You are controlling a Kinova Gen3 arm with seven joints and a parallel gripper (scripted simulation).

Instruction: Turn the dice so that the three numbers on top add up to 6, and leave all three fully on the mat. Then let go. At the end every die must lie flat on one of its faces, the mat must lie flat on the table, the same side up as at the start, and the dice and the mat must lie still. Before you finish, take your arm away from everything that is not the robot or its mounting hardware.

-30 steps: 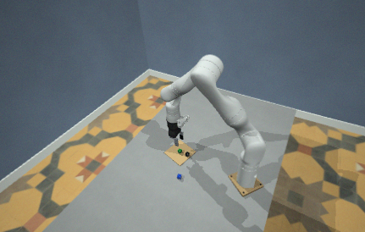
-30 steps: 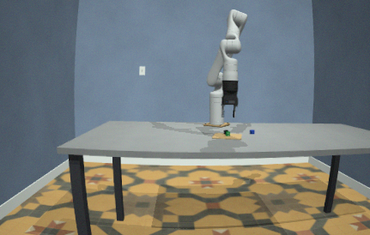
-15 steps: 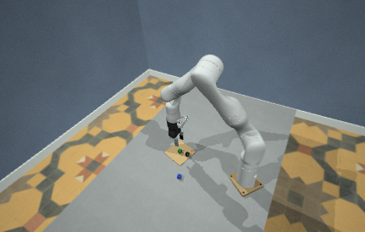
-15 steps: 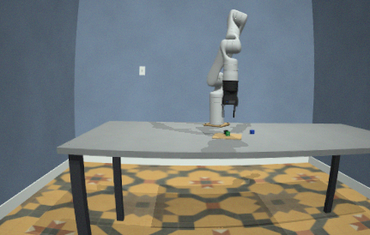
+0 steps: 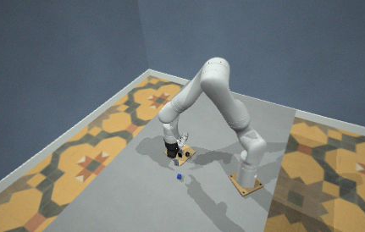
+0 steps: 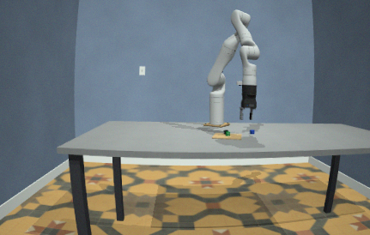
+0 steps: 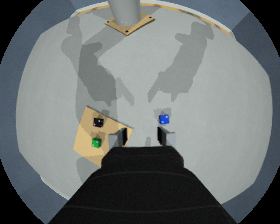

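The blue die lies 2 cm behind my hand, 5 cm to the left of it and 9 cm below it. Round my hand: black die 11 cm to the right, 8 cm below; then green die 5 cm ahead, 11 cm to the right, 8 cm below; then tan mat 5 cm ahead, 11 cm to the right, 9 cm below.
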